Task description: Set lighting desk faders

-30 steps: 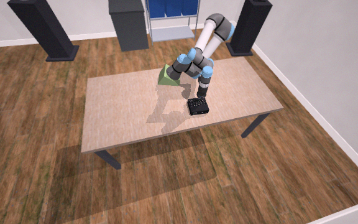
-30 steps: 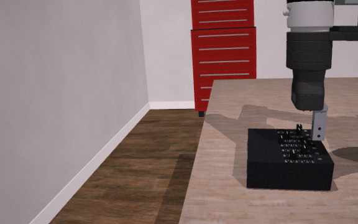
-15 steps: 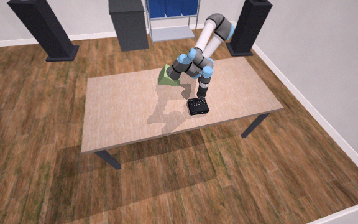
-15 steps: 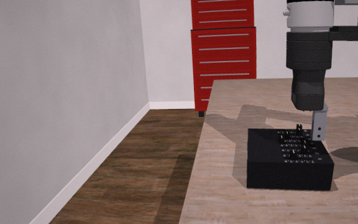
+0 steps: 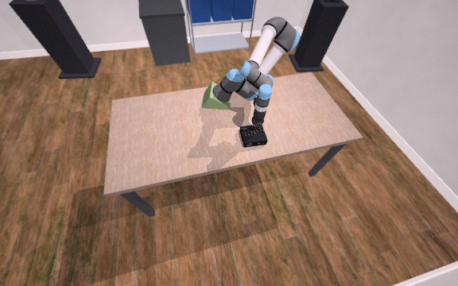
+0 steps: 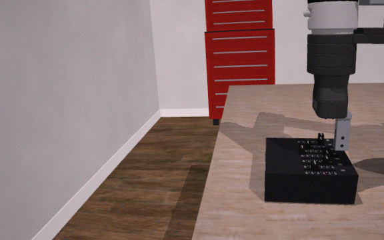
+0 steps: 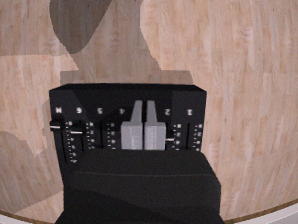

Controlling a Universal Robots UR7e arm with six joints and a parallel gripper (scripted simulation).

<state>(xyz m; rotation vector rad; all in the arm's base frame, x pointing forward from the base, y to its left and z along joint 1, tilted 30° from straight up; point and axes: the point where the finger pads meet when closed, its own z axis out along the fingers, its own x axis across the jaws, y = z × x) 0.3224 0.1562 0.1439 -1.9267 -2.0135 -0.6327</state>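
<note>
The channel 3 cap is 2 cm ahead of my hand and 3 cm below it. The rest, counted from my hand: channel 2 fader: 3 cm ahead, 2 cm to the left, 3 cm below; then channel 1 fader: 5 cm ahead, 5 cm to the left, 3 cm below.
</note>
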